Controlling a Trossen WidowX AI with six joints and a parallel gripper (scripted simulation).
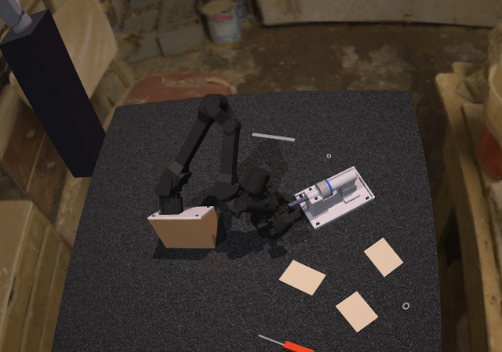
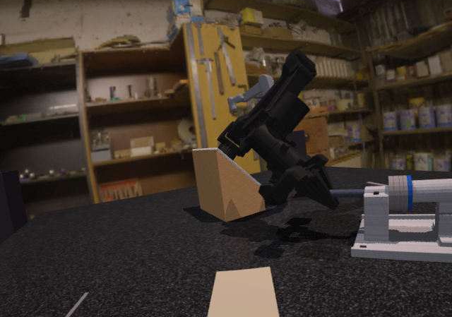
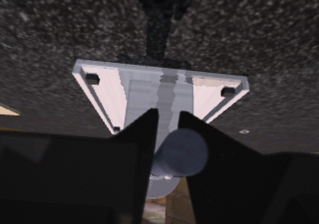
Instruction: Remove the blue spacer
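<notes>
Right now my gripper tip is 40 mm short of the blue-grey shaft, 20 mm to the right of it and 20 mm below it. Also, from my gripper tip: blue spacer 110 mm ahead, 50 mm to the left, 20 mm above.
</notes>
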